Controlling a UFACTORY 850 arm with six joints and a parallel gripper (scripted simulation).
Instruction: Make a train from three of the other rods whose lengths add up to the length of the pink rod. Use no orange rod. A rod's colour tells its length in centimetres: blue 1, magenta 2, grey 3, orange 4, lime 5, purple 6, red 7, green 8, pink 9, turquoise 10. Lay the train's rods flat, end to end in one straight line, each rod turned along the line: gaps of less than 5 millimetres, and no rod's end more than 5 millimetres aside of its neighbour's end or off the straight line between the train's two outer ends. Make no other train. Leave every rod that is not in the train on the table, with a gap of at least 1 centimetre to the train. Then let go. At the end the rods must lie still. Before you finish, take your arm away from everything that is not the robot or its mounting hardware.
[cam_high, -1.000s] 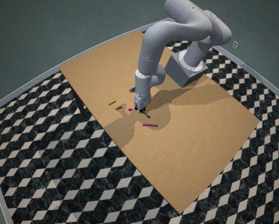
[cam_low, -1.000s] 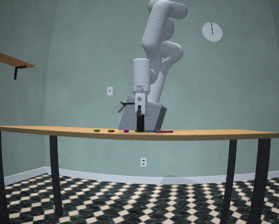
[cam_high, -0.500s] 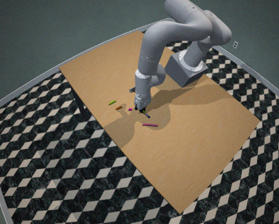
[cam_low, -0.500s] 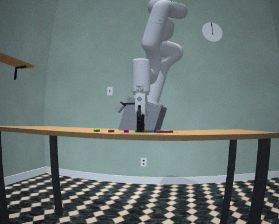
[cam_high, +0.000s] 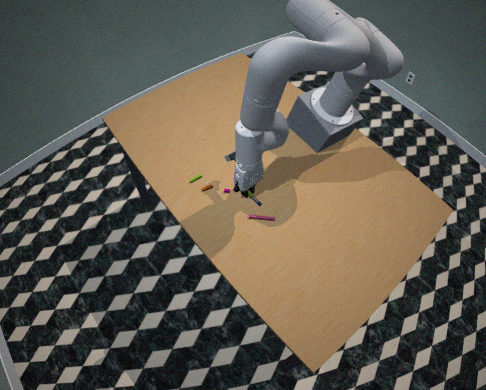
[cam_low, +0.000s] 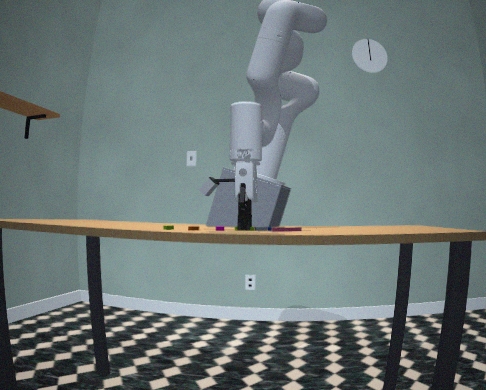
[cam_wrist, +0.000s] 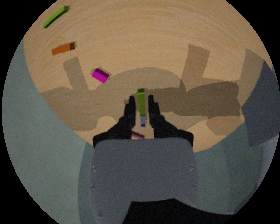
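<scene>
Right now the grey rod is 40 mm to the left of my hand and 20 mm below it. From my hand the other things lie so: magenta rod: 60 mm ahead, 50 mm to the right, 20 mm below; then pink rod: 110 mm to the left, 20 mm below, 20 mm ahead; then blue rod: 60 mm to the left, 20 mm below.
</scene>
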